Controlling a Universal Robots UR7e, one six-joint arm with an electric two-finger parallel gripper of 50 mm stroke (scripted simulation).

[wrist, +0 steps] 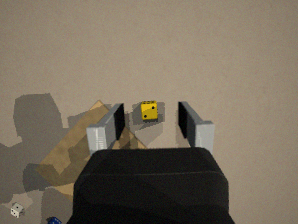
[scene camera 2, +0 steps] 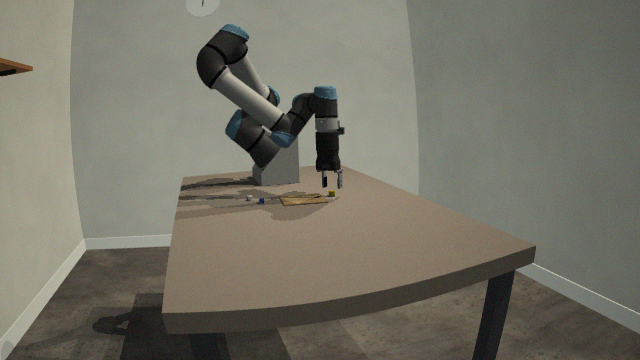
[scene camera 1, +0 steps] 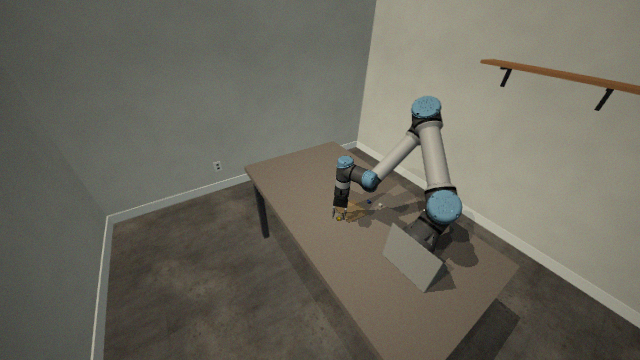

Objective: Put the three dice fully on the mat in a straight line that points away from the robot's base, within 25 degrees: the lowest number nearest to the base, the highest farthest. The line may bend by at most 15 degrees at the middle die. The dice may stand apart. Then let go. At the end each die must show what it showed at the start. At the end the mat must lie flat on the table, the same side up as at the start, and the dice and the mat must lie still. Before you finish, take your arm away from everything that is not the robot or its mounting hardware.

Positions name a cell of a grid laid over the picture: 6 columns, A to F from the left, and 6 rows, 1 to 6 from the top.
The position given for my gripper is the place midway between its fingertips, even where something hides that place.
Observation:
I see my gripper (scene camera 2: D4) and a tan mat (wrist: B5).
My gripper is seen too in the wrist view (wrist: D4).

